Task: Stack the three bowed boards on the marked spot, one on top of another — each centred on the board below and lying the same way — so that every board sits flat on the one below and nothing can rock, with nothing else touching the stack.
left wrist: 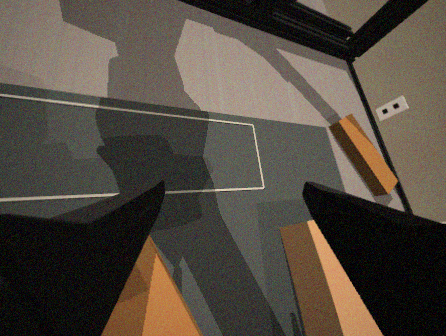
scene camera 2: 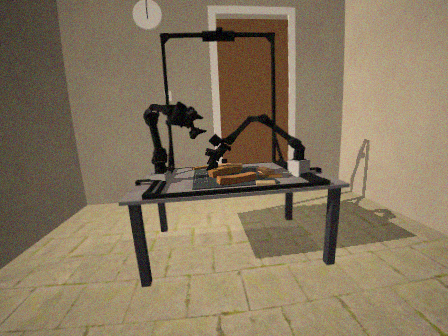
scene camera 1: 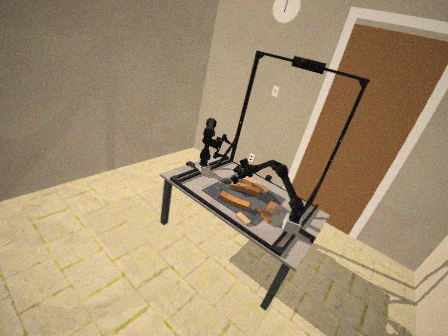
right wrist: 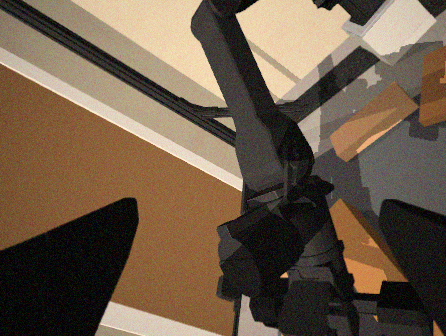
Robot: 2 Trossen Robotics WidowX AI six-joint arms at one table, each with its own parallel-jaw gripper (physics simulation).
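Frame: origin at the left arm's base, x ahead, y left, z up, level; millimetres.
Seen in the pictures: left gripper, fingertip midpoint: (left wrist: 234, 187) (scene camera 2: 206, 167) (scene camera 1: 236, 177); right gripper, fingertip midpoint: (scene camera 2: 204, 124) (scene camera 1: 230, 151) (right wrist: 257, 210); left arm's base, link origin: (scene camera 2: 298, 159) (scene camera 1: 294, 219) (right wrist: 368, 8); right arm's base, link origin: (scene camera 2: 160, 172) (scene camera 1: 203, 164).
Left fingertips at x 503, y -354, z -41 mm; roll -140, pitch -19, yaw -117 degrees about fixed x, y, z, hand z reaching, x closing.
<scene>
Pixels of each thing's top centre, then the offset from my left fingertips to it. "pt": a spot on its surface instead. Level surfaces: height alone.
- bowed orange board, top centre: (scene camera 2: 237, 174) (scene camera 1: 235, 198) dy +287, dx -75, dz -7 mm
- marked spot, surface spot: (left wrist: 230, 121) pt dy -58, dx +68, dz -53 mm
- small orange block, top centre: (left wrist: 368, 151) dy -248, dx -35, dz -42 mm
- dark mat, surface height: dz -53 mm
- pale block, top centre: (scene camera 2: 265, 181) (scene camera 1: 243, 217) dy +423, dx -179, dz -34 mm
A bowed orange board (scene camera 1: 234, 200) (scene camera 2: 237, 178) lies nearest the front edge. Two more boards lie side by side behind it, one board (scene camera 1: 245, 189) (scene camera 2: 224, 172) in front of the other. In the left wrist view, one board (left wrist: 162, 295) shows at bottom left and another board (left wrist: 312, 280) at bottom right, partly behind the fingers. The marked spot (left wrist: 230, 121) is a thin white outline, partly shadowed; no board lies in its visible part. My left gripper (scene camera 1: 233, 181) (scene camera 2: 212, 167) (left wrist: 234, 187) is open and empty, low by the rear boards. My right gripper (scene camera 2: 204, 125) is open and empty, high at the left.
A small orange block (left wrist: 367, 156) lies beyond the dark mat (left wrist: 295, 150). A pale block (scene camera 1: 243, 218) (scene camera 2: 266, 183) and other orange blocks (scene camera 1: 271, 207) (right wrist: 375, 122) lie toward the left arm's base. My left arm fills the centre of the right wrist view. A black frame (scene camera 1: 247, 105) rises behind.
</scene>
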